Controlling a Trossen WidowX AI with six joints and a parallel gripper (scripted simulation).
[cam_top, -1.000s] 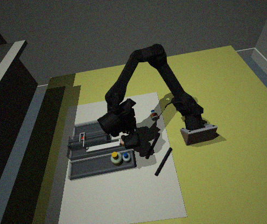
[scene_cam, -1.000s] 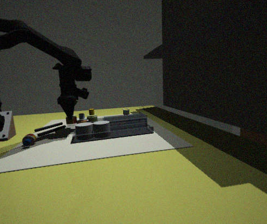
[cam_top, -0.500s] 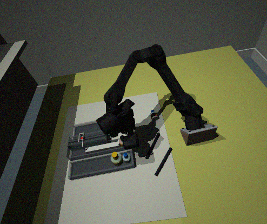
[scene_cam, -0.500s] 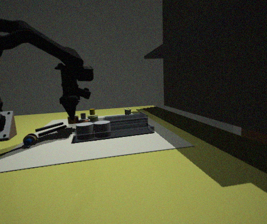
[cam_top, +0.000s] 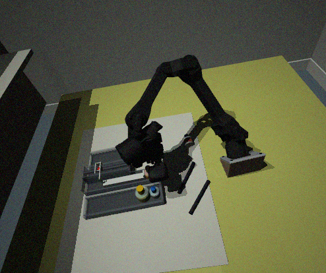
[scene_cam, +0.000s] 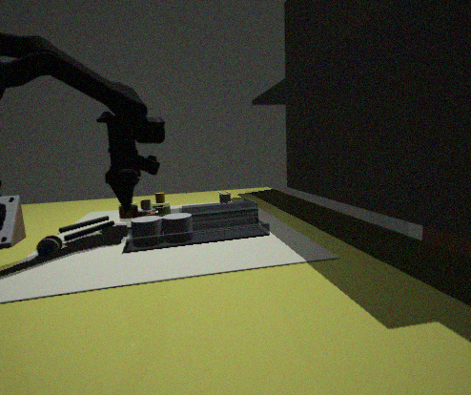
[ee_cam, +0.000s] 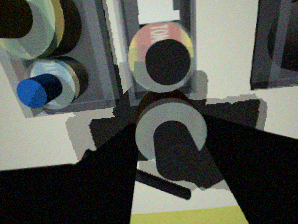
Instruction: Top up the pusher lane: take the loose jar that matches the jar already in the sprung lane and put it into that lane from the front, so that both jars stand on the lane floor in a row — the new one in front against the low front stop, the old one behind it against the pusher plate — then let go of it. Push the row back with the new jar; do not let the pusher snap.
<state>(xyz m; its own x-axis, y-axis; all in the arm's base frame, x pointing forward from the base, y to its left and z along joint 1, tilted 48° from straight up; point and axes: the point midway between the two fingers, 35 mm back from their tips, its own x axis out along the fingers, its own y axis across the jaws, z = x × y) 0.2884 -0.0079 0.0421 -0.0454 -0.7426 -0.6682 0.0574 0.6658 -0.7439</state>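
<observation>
The blue-lidded jar is 40 mm ahead of my gripper tip, 80 mm to the left of it and 20 mm below it. Also, from my gripper tip: red mark 230 mm ahead, 50 mm to the right, 20 mm above.
</observation>
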